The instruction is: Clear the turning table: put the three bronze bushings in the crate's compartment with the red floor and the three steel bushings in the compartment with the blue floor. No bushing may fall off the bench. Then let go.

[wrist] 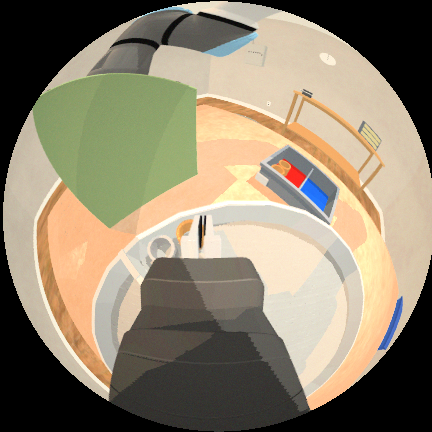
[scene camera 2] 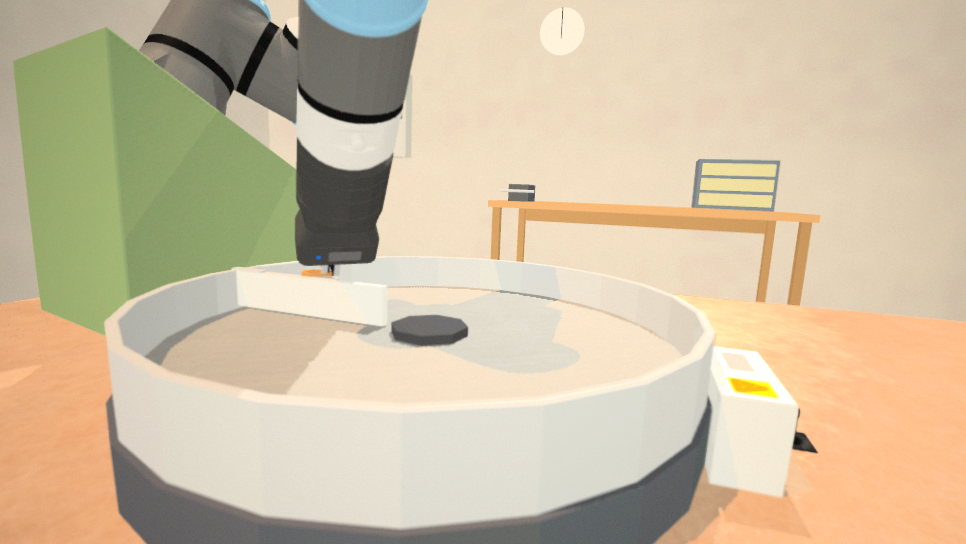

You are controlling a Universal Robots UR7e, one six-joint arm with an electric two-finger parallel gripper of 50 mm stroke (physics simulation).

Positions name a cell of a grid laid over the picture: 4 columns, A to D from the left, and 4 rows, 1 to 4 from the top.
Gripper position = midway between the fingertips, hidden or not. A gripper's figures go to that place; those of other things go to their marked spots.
Labels:
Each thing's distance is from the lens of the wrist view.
gripper (wrist: B3): 0.16 m
crate (wrist: C2): 0.39 m

